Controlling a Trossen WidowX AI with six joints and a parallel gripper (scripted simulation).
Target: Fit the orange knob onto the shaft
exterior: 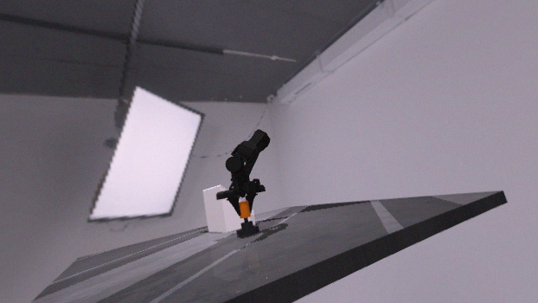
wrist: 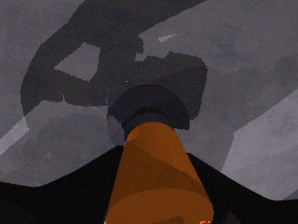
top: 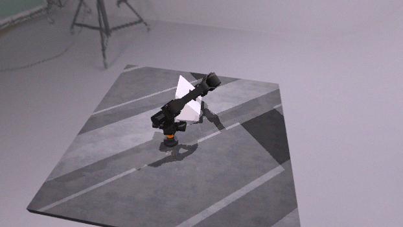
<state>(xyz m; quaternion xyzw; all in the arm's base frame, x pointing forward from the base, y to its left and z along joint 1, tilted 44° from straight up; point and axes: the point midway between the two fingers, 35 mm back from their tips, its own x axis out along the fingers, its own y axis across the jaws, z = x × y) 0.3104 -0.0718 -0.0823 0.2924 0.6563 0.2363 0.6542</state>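
Now: gripper tip 40 mm above the dark pedestal. The rest, counted from my gripper tip: orange knob: 20 mm above.
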